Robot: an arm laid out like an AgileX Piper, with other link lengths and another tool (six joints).
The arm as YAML. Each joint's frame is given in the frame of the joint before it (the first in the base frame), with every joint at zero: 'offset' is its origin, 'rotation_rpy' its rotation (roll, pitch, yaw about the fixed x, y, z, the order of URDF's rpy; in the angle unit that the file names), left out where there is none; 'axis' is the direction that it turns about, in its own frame. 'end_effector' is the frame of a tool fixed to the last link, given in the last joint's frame.
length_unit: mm
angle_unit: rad
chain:
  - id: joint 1
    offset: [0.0, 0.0, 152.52]
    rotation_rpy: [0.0, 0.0, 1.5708]
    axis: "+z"
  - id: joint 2
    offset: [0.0, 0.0, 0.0]
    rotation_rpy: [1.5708, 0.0, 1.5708]
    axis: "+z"
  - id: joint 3
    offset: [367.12, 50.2, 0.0]
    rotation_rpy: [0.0, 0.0, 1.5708]
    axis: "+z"
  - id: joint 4
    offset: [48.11, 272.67, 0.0]
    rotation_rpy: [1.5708, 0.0, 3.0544]
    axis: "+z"
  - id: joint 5
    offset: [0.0, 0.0, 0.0]
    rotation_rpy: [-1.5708, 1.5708, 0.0]
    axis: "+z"
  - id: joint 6
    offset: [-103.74, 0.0, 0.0]
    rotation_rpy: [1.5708, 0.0, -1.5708]
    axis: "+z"
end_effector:
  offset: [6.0, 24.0, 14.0]
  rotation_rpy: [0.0, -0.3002, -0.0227]
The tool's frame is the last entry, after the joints.
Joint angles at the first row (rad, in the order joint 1, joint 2, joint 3, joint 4, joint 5, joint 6):
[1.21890 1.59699 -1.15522 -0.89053 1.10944 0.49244]
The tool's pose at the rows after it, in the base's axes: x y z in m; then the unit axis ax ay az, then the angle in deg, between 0 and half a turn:
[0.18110, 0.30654, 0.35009, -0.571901, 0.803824, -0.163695, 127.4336]
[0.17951, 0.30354, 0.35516, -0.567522, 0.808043, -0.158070, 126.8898]
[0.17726, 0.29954, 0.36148, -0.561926, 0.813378, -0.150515, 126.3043]
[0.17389, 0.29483, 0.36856, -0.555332, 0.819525, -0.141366, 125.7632]
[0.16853, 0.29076, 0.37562, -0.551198, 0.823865, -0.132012, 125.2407]
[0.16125, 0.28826, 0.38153, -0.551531, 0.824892, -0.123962, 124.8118]
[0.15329, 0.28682, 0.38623, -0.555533, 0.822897, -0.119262, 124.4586]
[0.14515, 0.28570, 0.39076, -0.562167, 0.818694, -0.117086, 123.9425]
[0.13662, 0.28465, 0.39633, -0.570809, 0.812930, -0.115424, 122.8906]
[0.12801, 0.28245, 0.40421, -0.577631, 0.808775, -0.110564, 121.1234]
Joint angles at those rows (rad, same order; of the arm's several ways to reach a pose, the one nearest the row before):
[1.21890 1.58696 -1.15488 -0.88570 1.10920 0.49618]
[1.21889 1.57114 -1.15455 -0.87994 1.10977 0.49788]
[1.21890 1.55091 -1.15425 -0.87061 1.11114 0.49860]
[1.22065 1.52739 -1.15392 -0.85749 1.11492 0.49916]
[1.22943 1.50379 -1.15384 -0.84529 1.12228 0.49980]
[1.24709 1.48386 -1.15381 -0.83683 1.13322 0.50061]
[1.27046 1.46831 -1.15383 -0.83440 1.14811 0.50139]
[1.29749 1.45431 -1.15382 -0.83913 1.16484 0.50272]
[1.32905 1.43880 -1.15383 -0.85339 1.18071 0.50762]
[1.36213 1.41707 -1.15383 -0.87366 1.19317 0.51943]

